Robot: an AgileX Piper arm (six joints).
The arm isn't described. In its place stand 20 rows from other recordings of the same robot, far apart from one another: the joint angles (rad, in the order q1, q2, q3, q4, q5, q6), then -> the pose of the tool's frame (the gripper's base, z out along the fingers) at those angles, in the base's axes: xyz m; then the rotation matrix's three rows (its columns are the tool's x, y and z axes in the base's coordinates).
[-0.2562, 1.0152, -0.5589, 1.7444, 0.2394, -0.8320] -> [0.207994 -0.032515 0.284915], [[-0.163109 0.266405 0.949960], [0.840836 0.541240 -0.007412], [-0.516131 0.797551 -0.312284]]
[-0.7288, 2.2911, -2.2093, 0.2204, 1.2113, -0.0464] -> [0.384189 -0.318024 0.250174], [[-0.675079 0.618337 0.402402], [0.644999 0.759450 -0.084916], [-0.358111 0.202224 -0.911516]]
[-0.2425, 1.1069, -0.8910, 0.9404, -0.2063, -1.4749] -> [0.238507 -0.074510 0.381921], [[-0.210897 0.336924 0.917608], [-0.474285 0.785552 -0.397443], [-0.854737 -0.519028 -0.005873]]
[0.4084, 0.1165, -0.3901, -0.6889, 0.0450, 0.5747] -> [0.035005 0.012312 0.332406], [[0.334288 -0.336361 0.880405], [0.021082 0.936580 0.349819], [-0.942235 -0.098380 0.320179]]
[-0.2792, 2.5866, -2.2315, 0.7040, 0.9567, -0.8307] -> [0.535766 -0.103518 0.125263], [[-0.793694 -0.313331 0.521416], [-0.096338 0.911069 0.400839], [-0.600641 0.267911 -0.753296]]
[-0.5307, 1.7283, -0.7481, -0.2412, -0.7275, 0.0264] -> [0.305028 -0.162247 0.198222], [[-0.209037 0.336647 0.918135], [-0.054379 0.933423 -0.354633], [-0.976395 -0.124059 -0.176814]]
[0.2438, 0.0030, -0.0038, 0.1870, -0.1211, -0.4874] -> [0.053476 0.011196 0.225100], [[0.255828 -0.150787 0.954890], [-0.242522 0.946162 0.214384], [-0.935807 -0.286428 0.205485]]
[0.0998, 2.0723, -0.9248, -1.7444, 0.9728, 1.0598] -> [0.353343 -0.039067 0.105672], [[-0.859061 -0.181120 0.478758], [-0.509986 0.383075 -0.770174], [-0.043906 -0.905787 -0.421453]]
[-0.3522, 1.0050, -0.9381, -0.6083, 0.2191, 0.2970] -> [0.203154 -0.086706 0.394741], [[-0.278409 0.392642 0.876539], [-0.210088 0.865626 -0.454482], [-0.937204 -0.310682 -0.158509]]
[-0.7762, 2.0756, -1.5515, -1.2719, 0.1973, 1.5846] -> [0.334507 -0.352299 0.222804], [[-0.070232 0.871499 0.485343], [0.499699 0.451833 -0.739018], [-0.863347 0.190622 -0.467220]]
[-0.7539, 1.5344, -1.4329, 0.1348, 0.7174, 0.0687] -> [0.258525 -0.231703 0.364760], [[-0.370056 0.706748 0.602964], [0.579335 0.682938 -0.444934], [-0.726244 0.184668 -0.662169]]
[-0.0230, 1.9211, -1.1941, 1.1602, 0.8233, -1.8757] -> [0.382497 0.052409 0.184625], [[-0.309887 -0.868918 0.385944], [-0.560883 0.494839 0.663735], [-0.767711 -0.010786 -0.640705]]
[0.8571, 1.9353, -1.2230, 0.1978, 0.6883, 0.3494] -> [0.238063 0.292259 0.157088], [[-0.925164 -0.371670 0.077028], [-0.337769 0.898730 0.279636], [-0.173160 0.232692 -0.957011]]
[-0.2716, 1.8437, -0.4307, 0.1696, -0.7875, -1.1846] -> [0.259769 -0.083639 0.099735], [[-0.561506 -0.260125 0.785523], [-0.744864 0.572357 -0.342906], [-0.360401 -0.777652 -0.515140]]
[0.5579, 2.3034, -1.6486, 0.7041, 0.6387, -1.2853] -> [0.388801 0.284018 0.116709], [[-0.172320 -0.971498 0.162780], [-0.797052 0.234618 0.556473], [-0.578804 -0.033853 -0.814764]]
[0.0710, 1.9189, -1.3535, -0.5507, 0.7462, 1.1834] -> [0.401754 -0.003835 0.201933], [[-0.603693 0.683751 0.409927], [0.602546 0.728028 -0.326976], [-0.522009 0.049607 -0.851496]]
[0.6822, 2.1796, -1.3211, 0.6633, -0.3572, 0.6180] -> [0.374754 0.279175 0.132101], [[-0.558214 0.196012 0.806211], [0.740486 0.556017 0.377524], [-0.374268 0.807728 -0.455521]]
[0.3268, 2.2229, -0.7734, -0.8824, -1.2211, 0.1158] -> [0.296145 0.170092 0.063992], [[-0.039259 -0.921126 0.387279], [-0.213305 0.386370 0.897340], [-0.976197 -0.047380 -0.211649]]
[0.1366, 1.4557, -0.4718, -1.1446, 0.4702, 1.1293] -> [0.220034 -0.007649 0.151768], [[-0.882442 0.086072 0.462479], [-0.094121 0.930936 -0.352844], [-0.460909 -0.354893 -0.813397]]
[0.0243, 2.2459, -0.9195, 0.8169, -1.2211, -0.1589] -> [0.375945 -0.053207 0.078959], [[-0.029369 0.676351 0.735994], [0.137647 0.732033 -0.667218], [-0.990046 0.081712 -0.114597]]
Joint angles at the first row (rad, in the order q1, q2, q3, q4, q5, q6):
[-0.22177, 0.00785, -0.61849, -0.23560, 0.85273, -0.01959]
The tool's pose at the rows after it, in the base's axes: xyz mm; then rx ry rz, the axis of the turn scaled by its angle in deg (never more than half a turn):
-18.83 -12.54 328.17 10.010 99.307 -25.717
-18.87 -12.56 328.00 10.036 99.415 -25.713
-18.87 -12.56 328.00 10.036 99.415 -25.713
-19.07 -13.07 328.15 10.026 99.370 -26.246
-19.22 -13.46 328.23 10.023 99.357 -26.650
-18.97 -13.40 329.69 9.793 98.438 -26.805
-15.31 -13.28 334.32 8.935 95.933 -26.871
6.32 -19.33 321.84 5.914 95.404 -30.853
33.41 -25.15 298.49 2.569 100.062 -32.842
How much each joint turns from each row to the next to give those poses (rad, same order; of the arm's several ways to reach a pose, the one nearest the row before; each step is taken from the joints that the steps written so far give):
[0.00001, 0.00002, 0.00000, -0.00309, 0.01222, 0.00001]
[0.00002, -0.00002, -0.00001, -0.00002, 0.00194, 0.00001]
[0.00000, 0.00000, 0.00000, 0.00000, 0.00000, 0.00000]
[-0.00001, 0.00000, -0.00001, -0.00814, -0.00048, -0.00001]
[-0.00002, 0.00002, 0.00001, -0.00617, -0.00003, -0.00001]
[0.00002, -0.00002, 0.00000, -0.00193, -0.01624, 0.00001]
[-0.00002, 0.01110, 0.00274, 0.00004, -0.05876, -0.00002]
[0.00002, 0.03559, 0.09132, -0.06632, -0.13794, 0.00004]
[-0.00010, 0.07562, 0.10140, -0.04513, -0.09826, -0.00015]

